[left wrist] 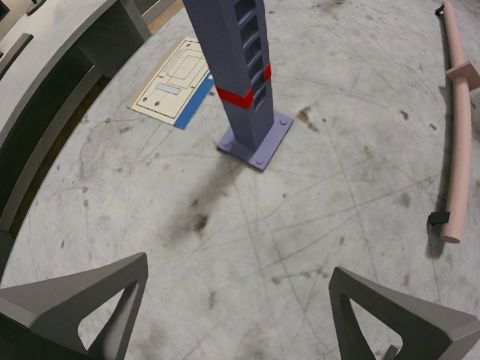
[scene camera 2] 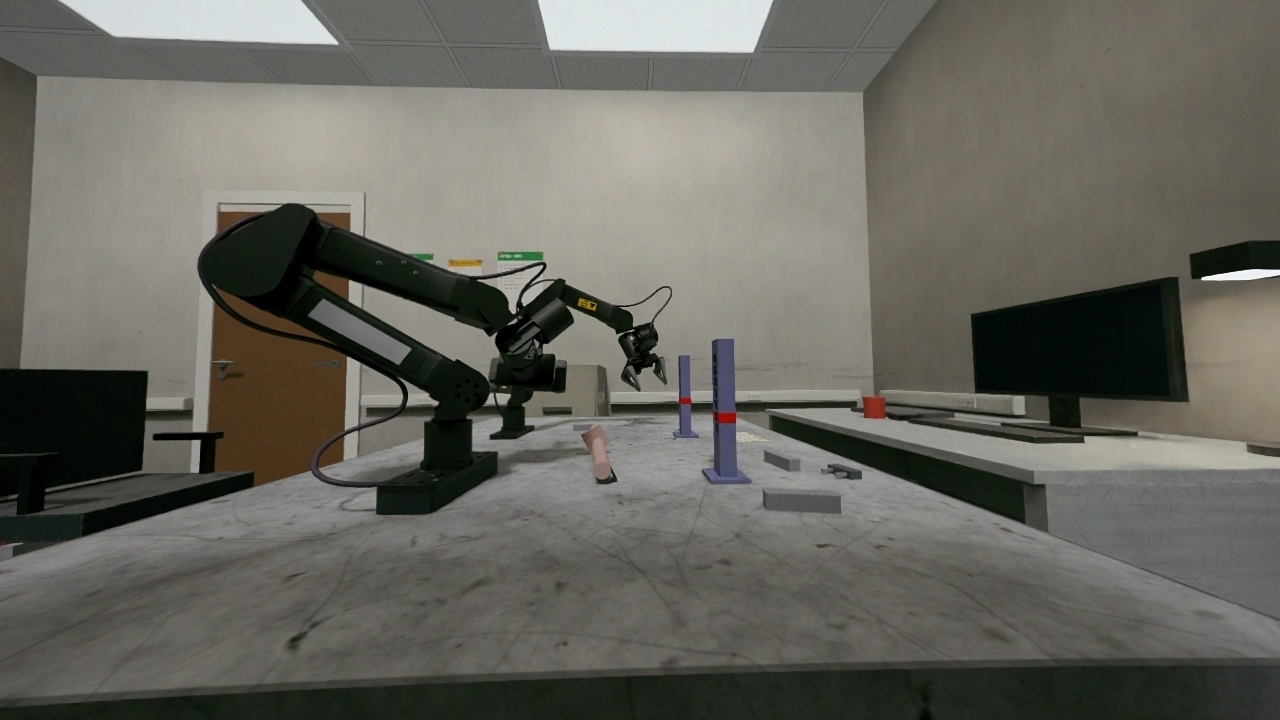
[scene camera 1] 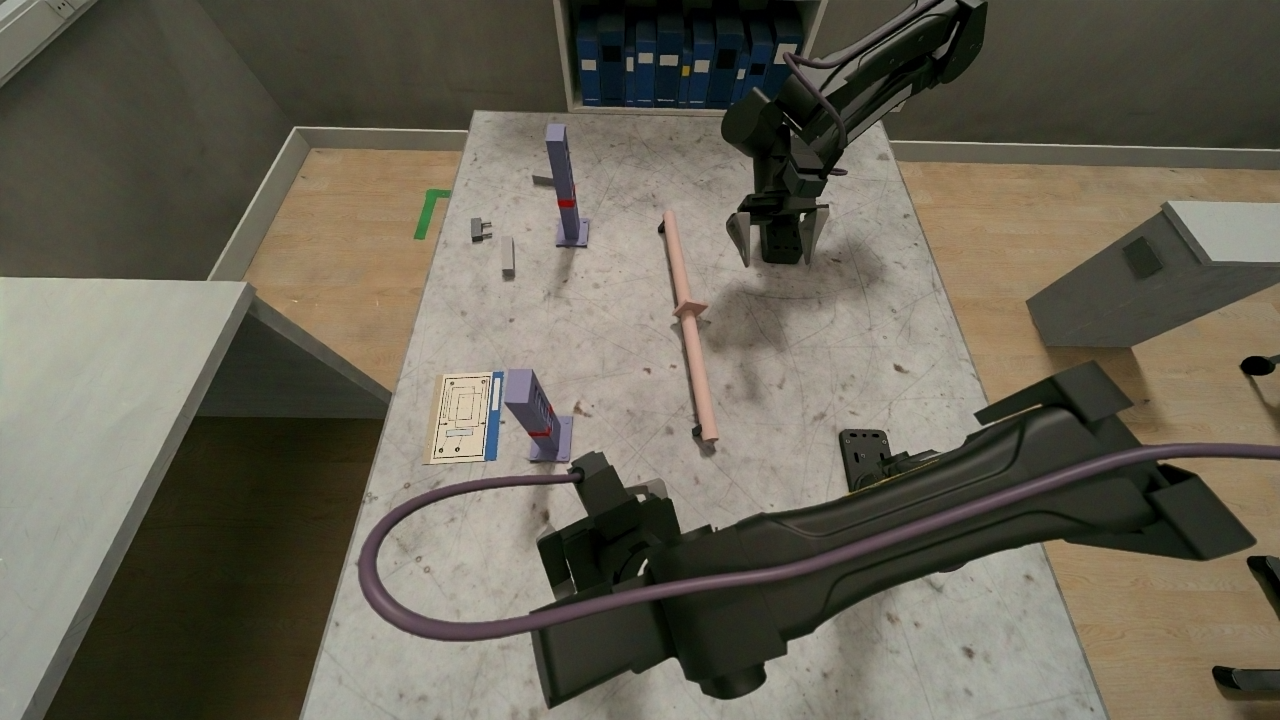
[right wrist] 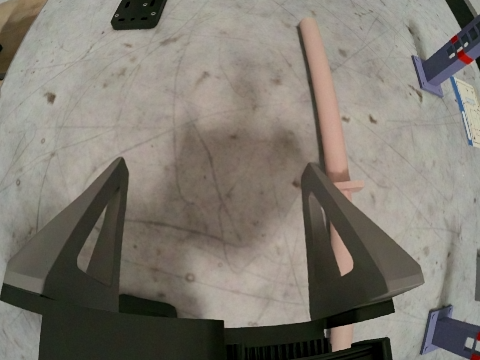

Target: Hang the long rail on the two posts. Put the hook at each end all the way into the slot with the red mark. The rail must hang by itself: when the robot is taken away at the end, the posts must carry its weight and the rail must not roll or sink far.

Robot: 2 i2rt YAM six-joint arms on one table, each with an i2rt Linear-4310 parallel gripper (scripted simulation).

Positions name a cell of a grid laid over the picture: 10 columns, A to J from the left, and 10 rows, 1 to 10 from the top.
my left gripper: left wrist F8; scene camera 2 F6; scene camera 1 E8; not seen in the right wrist view (out of frame)
my right gripper: scene camera 2 E6; scene camera 1 G4; right wrist E5; not seen in the left wrist view (out of frame)
